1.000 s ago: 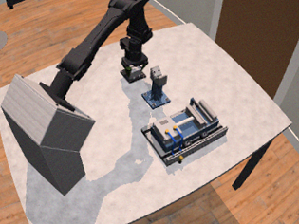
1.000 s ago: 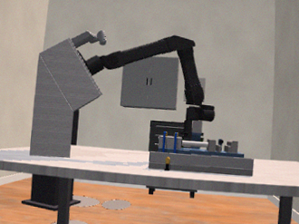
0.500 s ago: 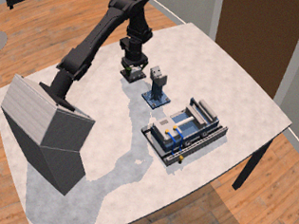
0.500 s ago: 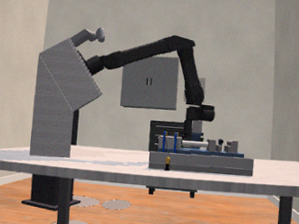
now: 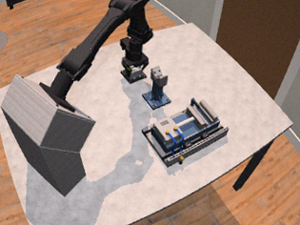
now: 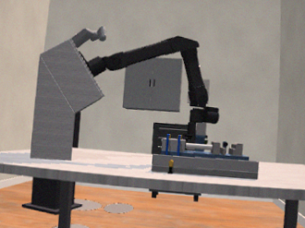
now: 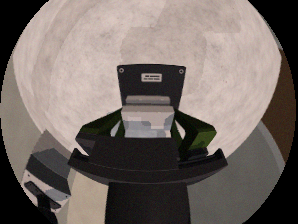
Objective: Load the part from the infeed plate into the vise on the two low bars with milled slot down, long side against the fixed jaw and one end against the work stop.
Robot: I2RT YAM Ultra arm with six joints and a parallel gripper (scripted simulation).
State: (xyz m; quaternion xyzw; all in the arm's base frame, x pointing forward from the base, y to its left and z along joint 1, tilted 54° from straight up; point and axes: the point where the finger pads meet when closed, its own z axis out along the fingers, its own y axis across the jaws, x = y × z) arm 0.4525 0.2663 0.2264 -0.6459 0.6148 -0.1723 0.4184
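Right now the dark infeed plate is 20 mm to the left of my hand and 20 mm below it. The rest, counted from my hand: grey part 10 mm to the left; then blue vise floor 120 mm ahead, 350 mm to the right, 10 mm above; then air cylinder rod 100 mm ahead, 360 mm to the right, 50 mm above.
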